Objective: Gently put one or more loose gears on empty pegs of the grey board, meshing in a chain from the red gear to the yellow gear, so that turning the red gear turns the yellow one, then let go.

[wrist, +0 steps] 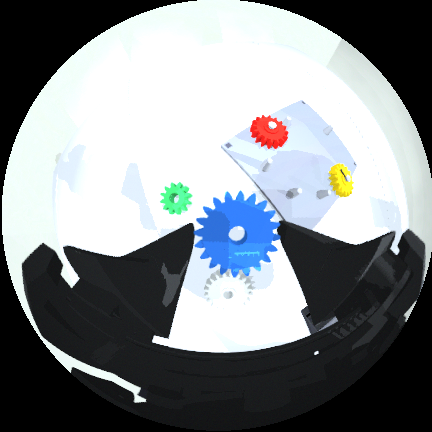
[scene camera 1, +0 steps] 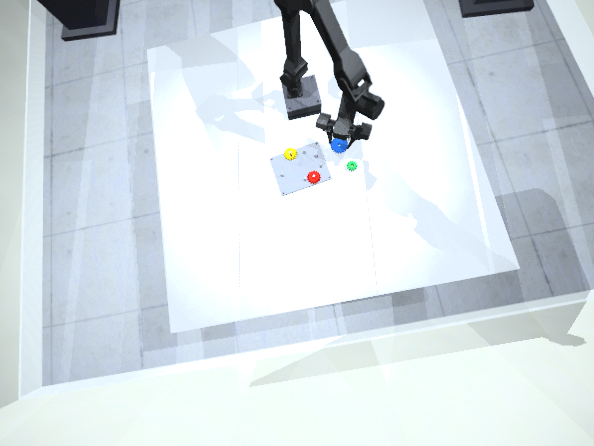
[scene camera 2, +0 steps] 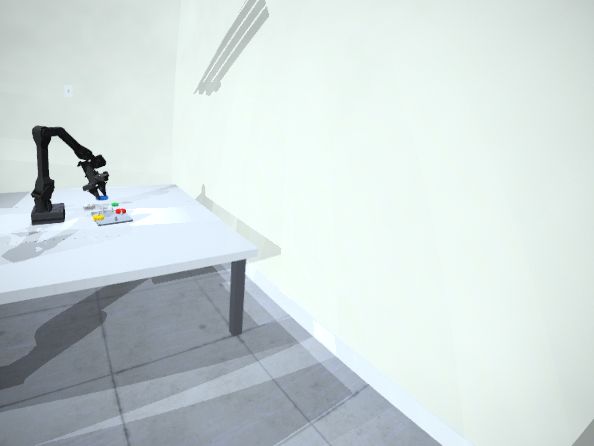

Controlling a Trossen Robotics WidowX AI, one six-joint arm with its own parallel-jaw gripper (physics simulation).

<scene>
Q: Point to a grey board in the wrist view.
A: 304,159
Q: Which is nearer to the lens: the blue gear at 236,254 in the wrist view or the white gear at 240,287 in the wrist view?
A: The blue gear.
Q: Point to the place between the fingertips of my gripper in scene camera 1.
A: At 338,146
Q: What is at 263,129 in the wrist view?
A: A red gear.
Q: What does the white gear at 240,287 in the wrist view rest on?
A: The table.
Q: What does my gripper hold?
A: A blue gear.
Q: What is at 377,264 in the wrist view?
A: My gripper.
</scene>
